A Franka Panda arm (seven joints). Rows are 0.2 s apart.
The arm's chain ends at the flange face. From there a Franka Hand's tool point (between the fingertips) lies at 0.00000 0.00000 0.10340 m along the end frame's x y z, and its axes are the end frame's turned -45 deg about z.
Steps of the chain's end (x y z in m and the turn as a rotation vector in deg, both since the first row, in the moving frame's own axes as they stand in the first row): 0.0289, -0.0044, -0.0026, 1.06, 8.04, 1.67; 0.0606, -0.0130, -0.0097, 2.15, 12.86, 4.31; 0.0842, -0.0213, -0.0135, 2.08, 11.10, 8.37; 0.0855, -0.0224, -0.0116, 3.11, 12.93, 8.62; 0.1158, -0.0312, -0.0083, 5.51, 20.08, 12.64; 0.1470, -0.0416, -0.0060, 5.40, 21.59, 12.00; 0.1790, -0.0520, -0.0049, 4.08, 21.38, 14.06
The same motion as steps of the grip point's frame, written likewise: 0.0350, 0.0264, -0.0036, -4.94, 6.43, 1.67; 0.0705, 0.0479, -0.0124, -7.57, 10.61, 4.31; 0.0904, 0.0571, -0.0155, -6.38, 9.32, 8.37; 0.0956, 0.0585, -0.0144, -6.94, 11.34, 8.62; 0.1336, 0.0814, -0.0150, -10.30, 18.09, 12.64; 0.1646, 0.0981, -0.0137, -11.45, 19.08, 12.00; 0.1921, 0.1151, -0.0122, -12.23, 18.00, 14.06
